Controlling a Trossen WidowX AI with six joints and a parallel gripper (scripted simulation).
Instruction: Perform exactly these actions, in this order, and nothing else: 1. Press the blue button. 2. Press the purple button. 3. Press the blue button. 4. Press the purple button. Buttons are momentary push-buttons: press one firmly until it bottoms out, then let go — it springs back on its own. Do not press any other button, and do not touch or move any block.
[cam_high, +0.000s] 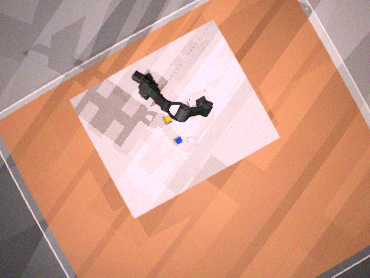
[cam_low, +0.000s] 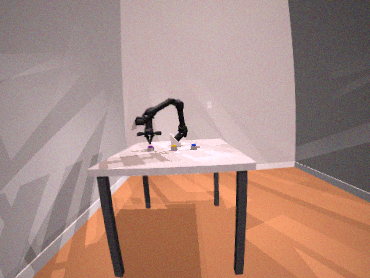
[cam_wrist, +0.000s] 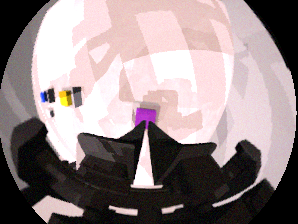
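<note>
My gripper tip is 20 mm above the purple button. Also, from my gripper tip: blue button: 20 mm ahead, 340 mm to the left, 20 mm below; then yellow button: 20 mm ahead, 190 mm to the left, 20 mm below.
</note>
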